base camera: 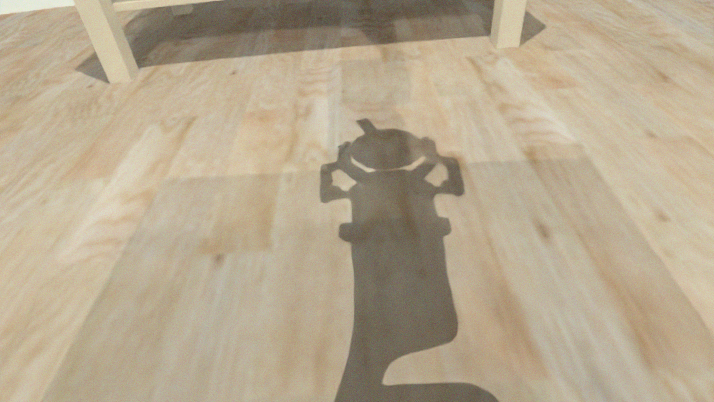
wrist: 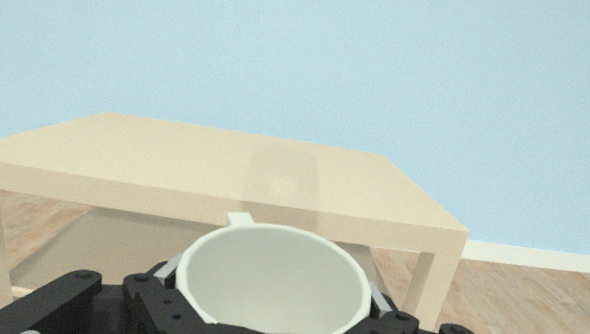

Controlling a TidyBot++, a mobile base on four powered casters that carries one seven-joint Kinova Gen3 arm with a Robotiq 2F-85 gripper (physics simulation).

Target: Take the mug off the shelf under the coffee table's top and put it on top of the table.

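Frame: origin at the arm's base, x ahead, y right, z down, level; metres.
Seen in the pictures: gripper, between the fingertips: [wrist: 273, 287].
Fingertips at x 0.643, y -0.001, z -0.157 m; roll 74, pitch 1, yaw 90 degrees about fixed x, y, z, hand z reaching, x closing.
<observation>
A point is followed by its place in that frame.
A pale white-green mug [wrist: 272, 277] @(x 0.663, y -0.001, z -0.149 m) is held upright at the bottom of the wrist view, its open mouth facing the camera and its handle pointing away toward the table. My gripper [wrist: 273, 287] @(x 0.643, y -0.001, z -0.157 m) is shut on the mug, one fingertip on each side of it. The coffee table [wrist: 165, 150] @(x 1.188, y -0.273, z -0.054 m) [base camera: 507, 25] @(x 1.011, y 0.293, z 0.348 m) is pale wood and stands beyond the mug. In the wrist view its top is seen from above, and the mug is on the near side of its front edge. Part of the lower shelf [wrist: 115, 240] @(x 1.267, y -0.434, z 0.246 m) shows under the top. The mug and gripper do not show in the base view.
Two table legs [base camera: 111, 45] @(x 0.963, y -0.534, z 0.315 m) [wrist: 432, 285] @(x 1.011, y 0.291, z 0.062 m) bound the table's sides. A blue wall [wrist: 300, 65] @(x 1.779, y -0.021, z -0.291 m) with a white baseboard [wrist: 525, 256] @(x 1.805, y 1.157, z 0.349 m) stands behind the table. In the base view the wooden floor [base camera: 200, 300] @(x 0.371, y -0.193, z 0.396 m) carries the shadow of the arm and the held mug.
</observation>
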